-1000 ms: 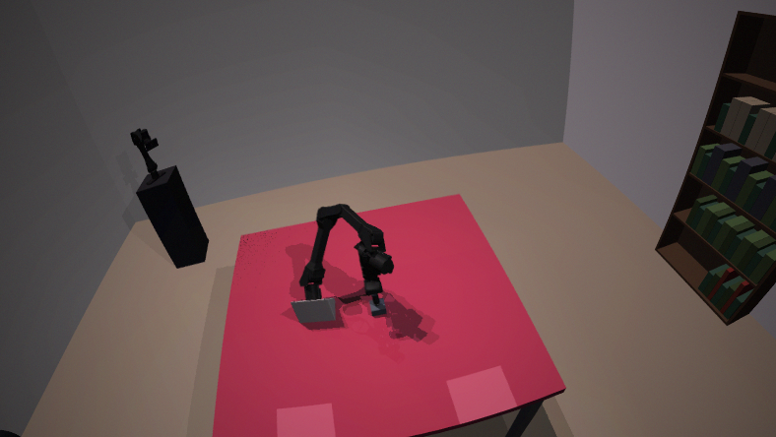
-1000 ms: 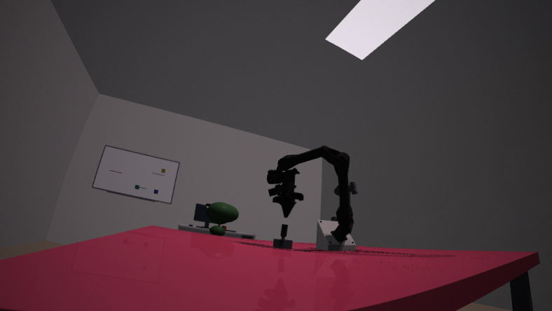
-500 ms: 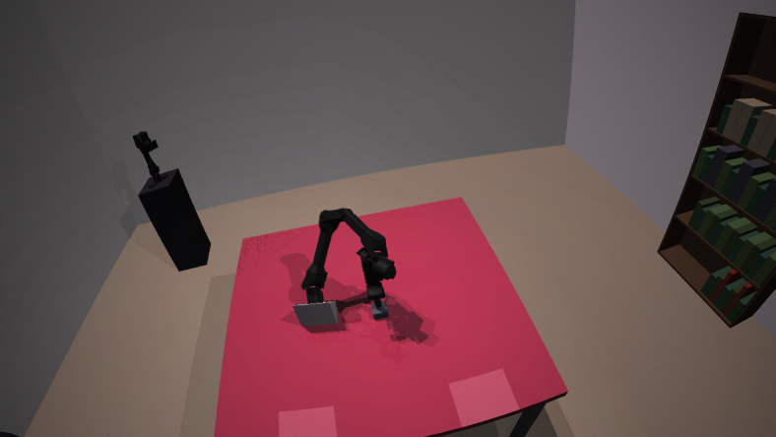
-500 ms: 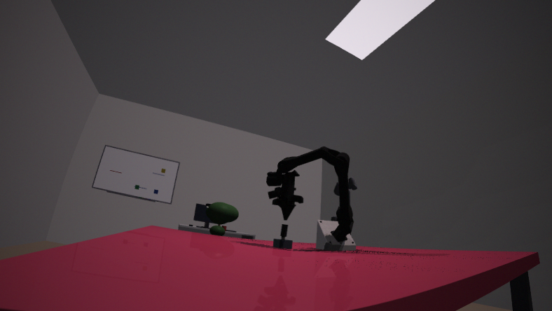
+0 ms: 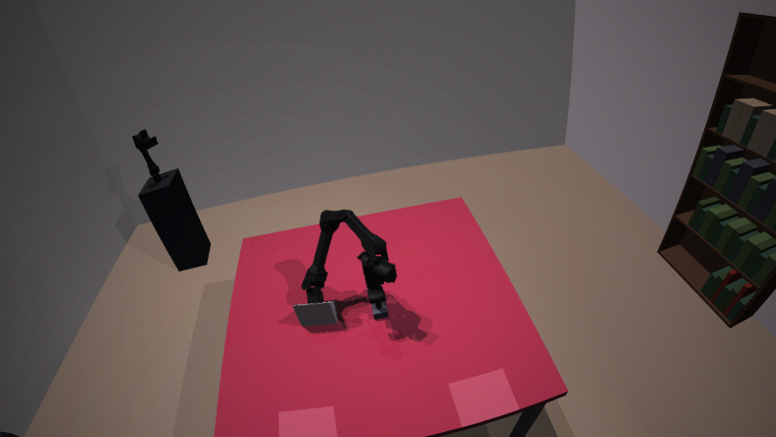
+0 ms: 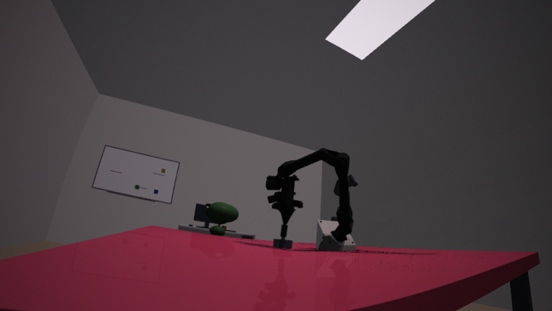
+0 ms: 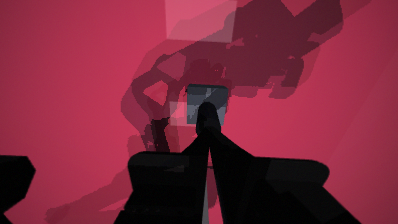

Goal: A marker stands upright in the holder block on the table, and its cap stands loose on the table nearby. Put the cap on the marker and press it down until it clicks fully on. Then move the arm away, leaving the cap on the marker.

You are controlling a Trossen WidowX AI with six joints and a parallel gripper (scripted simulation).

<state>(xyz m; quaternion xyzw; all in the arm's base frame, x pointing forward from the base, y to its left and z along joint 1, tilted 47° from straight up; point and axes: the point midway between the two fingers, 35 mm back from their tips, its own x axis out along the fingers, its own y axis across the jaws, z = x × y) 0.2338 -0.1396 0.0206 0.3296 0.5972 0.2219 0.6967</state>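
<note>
Now: the dark cap 3 cm below my gripper tip. The rest, counted from my gripper tip: small grey holder block (8 cm below).
</note>
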